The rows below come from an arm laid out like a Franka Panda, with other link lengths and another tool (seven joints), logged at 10 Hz.
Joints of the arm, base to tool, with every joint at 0 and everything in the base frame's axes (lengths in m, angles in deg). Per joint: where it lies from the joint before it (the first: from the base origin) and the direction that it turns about. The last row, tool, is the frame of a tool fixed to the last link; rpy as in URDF.
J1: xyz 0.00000 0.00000 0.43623 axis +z
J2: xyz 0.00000 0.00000 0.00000 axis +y
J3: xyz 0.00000 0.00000 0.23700 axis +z
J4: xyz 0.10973 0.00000 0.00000 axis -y
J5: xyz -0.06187 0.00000 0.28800 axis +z
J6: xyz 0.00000 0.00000 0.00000 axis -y
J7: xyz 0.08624 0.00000 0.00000 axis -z
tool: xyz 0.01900 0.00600 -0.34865 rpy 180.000 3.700 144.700
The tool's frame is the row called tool.
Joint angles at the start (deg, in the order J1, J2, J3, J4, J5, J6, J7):
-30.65, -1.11, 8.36, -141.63, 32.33, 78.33, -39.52
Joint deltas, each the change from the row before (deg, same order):
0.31, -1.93, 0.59, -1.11, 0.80, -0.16, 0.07
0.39, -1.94, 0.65, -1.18, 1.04, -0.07, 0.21
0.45, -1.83, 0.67, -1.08, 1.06, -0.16, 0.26
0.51, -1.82, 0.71, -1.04, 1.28, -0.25, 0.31
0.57, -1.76, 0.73, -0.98, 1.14, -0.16, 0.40
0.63, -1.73, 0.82, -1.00, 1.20, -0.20, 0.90
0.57, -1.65, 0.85, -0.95, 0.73, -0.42, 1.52
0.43, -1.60, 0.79, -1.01, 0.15, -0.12, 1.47
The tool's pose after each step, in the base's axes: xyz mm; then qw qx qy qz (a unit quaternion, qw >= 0). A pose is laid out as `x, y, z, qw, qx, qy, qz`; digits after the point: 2 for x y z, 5 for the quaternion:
190.20, 151.19, 289.59, 0.39307, -0.22900, -0.81415, -0.36085
188.51, 158.91, 294.45, 0.38936, -0.22591, -0.81661, -0.36126
186.38, 166.91, 299.34, 0.38675, -0.22242, -0.81868, -0.36155
184.42, 176.00, 304.87, 0.38448, -0.21887, -0.82007, -0.36298
181.87, 184.45, 309.28, 0.38259, -0.21533, -0.82211, -0.36248
178.38, 193.47, 313.45, 0.38337, -0.21450, -0.82309, -0.35993
171.90, 200.57, 316.71, 0.38904, -0.21663, -0.82335, -0.35187
164.37, 204.19, 316.72, 0.39376, -0.21986, -0.82541, -0.33957

